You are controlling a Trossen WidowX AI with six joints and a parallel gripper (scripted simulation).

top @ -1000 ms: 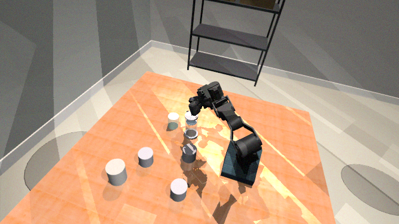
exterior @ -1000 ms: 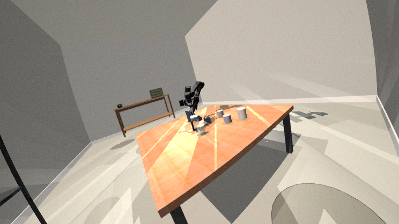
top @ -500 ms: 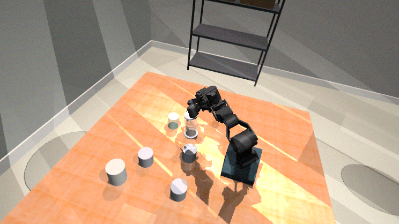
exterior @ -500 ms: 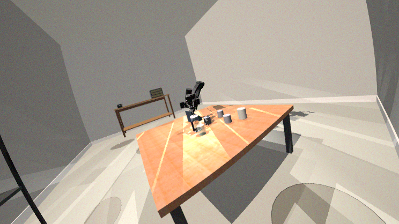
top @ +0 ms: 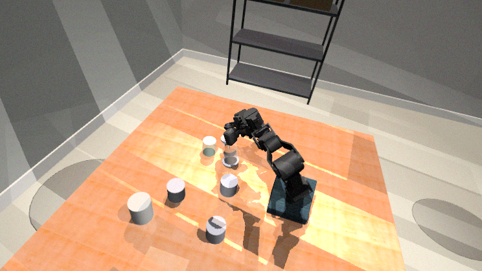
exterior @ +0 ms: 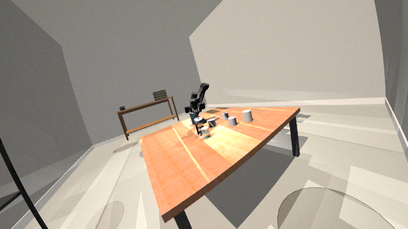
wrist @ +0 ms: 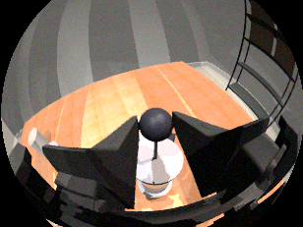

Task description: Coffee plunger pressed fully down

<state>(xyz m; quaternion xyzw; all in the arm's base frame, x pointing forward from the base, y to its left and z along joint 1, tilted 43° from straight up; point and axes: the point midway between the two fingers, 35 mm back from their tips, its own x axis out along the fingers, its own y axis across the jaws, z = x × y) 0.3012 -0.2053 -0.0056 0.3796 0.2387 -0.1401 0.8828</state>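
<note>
Right now the coffee press is 10 cm below my gripper tip and 2 cm behind it.
</note>
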